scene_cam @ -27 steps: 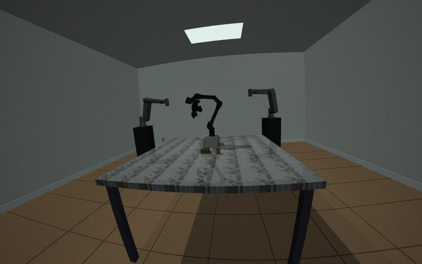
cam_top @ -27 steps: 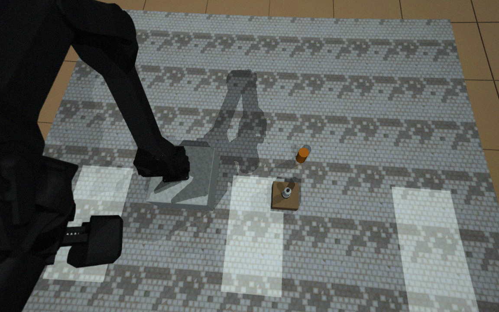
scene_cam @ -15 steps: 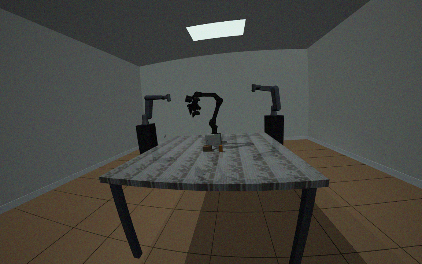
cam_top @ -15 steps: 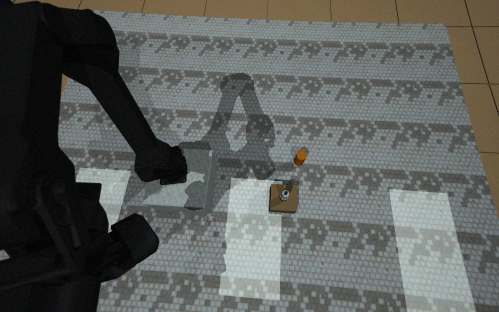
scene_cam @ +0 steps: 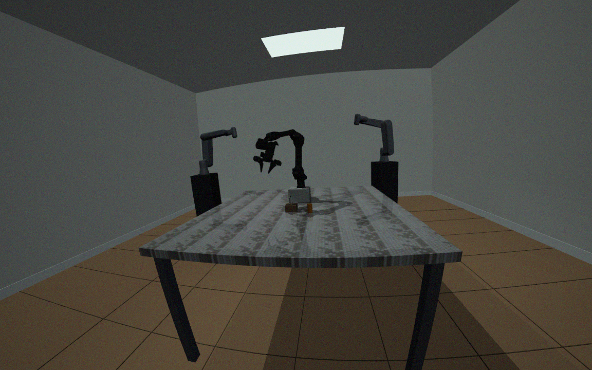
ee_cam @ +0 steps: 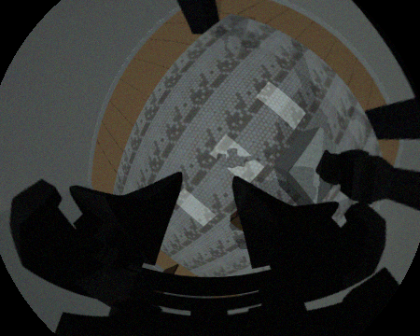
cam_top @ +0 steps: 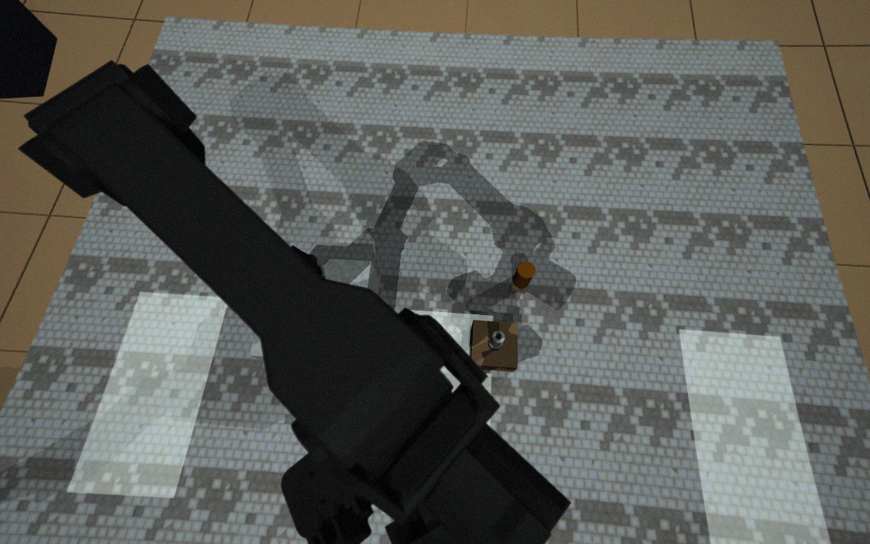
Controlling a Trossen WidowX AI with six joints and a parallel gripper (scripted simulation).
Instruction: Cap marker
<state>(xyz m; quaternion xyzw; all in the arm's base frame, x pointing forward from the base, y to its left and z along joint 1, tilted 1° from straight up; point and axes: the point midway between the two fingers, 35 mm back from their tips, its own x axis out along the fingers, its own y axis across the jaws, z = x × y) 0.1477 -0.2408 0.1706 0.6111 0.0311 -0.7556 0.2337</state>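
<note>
My gripper tip is 21 cm short of the orange cap, 28 cm to the right of it and 21 cm above it. From my gripper tip the other things lie so: holder block: 14 cm ahead, 17 cm to the left, 22 cm below.
</note>
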